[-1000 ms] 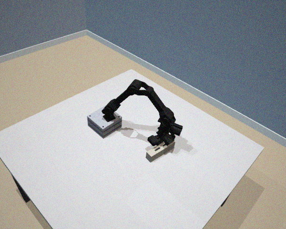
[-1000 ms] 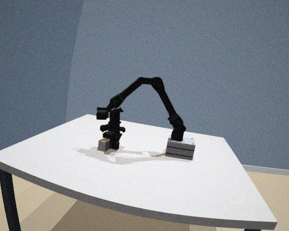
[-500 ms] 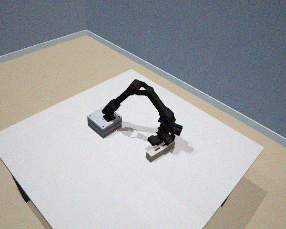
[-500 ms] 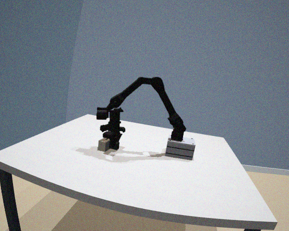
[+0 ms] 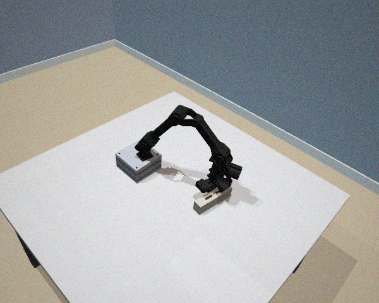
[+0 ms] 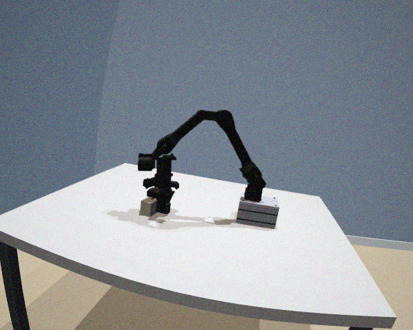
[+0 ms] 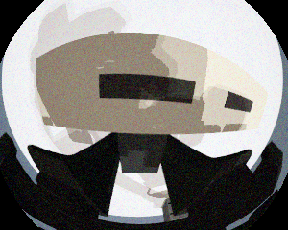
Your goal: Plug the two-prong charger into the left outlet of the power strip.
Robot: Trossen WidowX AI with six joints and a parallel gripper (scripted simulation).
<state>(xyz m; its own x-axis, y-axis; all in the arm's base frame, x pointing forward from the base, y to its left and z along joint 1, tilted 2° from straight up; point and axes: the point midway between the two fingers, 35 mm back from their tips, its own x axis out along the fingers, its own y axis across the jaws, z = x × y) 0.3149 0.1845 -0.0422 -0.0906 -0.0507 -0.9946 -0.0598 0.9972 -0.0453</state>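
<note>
My gripper tip is now 2 cm short of the black two-prong charger and 1 cm below it.
</note>
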